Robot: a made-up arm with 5 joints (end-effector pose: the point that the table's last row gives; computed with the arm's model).
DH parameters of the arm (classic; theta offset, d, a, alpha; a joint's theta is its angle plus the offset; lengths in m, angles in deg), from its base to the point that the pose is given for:
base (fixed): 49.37 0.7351 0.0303 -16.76
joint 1: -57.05 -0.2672 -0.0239 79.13
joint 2: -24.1 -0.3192 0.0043 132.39
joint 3: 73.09 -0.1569 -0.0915 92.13
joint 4: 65.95 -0.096 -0.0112 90
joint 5: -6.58 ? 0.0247 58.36
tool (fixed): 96.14 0.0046 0 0
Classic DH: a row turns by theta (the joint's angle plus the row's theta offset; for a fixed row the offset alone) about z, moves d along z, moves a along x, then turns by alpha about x.
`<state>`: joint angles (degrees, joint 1 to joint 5).
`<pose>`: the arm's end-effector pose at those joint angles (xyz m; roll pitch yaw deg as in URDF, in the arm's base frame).
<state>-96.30 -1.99 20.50 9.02 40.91</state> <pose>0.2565 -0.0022 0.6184 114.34 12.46 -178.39</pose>
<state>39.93 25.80 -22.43 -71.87 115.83</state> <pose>-0.2033 0.0892 0.6014 -33.41 -48.34 -147.27</pose>
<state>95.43 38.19 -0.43 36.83 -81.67</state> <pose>-0.0979 -0.1552 0.4573 32.06 56.86 48.01</pose>
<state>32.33 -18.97 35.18 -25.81 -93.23</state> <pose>-0.0018 0.2379 0.6238 -40.88 -14.63 -96.39</pose>
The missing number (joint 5, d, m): 0.1285
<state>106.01 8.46 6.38 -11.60 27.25</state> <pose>-0.1040 -0.0971 0.5798 82.31 -15.95 48.47</pose>
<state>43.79 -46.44 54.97 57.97 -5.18</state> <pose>-0.0886 0.2559 0.4337 45.79 10.05 -115.75</pose>
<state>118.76 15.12 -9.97 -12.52 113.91</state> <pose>-0.0740 -0.1132 0.6027 -165.33 -36.67 29.25</pose>
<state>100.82 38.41 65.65 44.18 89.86</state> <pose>-0.1955 -0.1538 0.4763 162.68 1.94 -42.82</pose>
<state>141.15 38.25 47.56 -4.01 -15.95</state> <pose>0.0027 -0.2831 0.6177 55.86 11.18 47.74</pose>
